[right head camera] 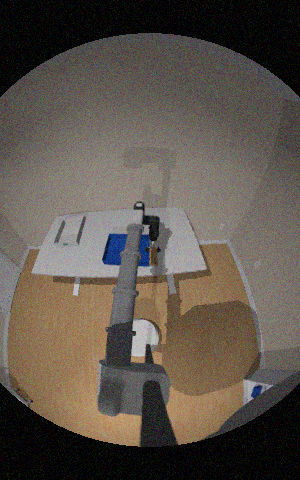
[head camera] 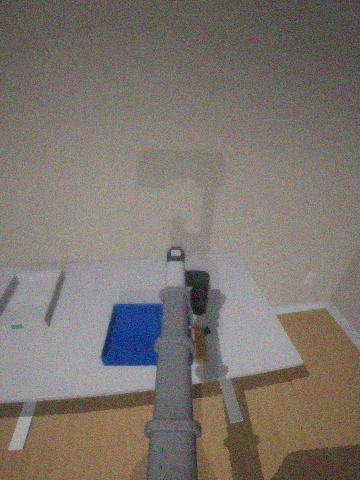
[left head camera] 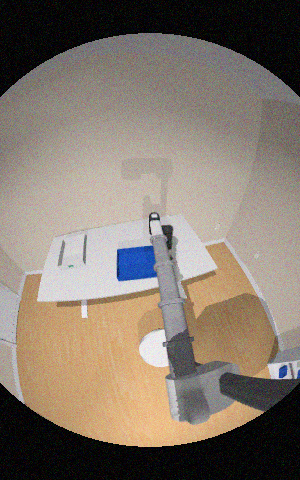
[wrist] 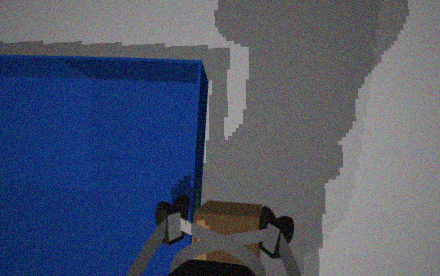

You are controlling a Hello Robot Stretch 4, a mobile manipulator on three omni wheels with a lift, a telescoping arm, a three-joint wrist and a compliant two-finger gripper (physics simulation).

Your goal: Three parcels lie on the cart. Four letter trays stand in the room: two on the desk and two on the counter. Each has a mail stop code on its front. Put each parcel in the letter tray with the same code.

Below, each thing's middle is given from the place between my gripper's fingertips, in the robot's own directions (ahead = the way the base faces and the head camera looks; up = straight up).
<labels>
Right now my hand is 16 cm short of the white letter tray (right head camera: pixel 69 232), 80 cm to the right of it and 2 cm below it.
</labels>
